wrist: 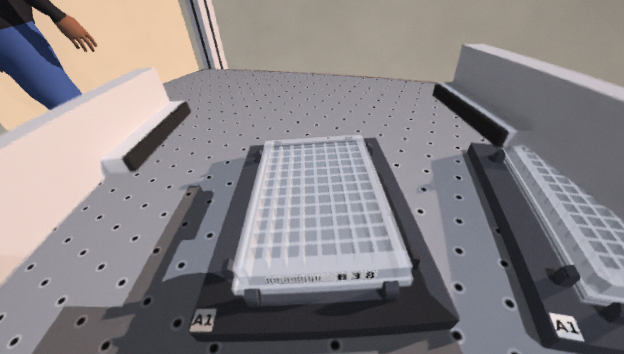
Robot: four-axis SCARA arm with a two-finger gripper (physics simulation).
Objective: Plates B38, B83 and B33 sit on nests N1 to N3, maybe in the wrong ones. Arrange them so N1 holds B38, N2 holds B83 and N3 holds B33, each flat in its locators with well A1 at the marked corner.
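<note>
I can see a nest N1 (426,305) from here, and there's a plate B38 (318,220) as well.
</note>
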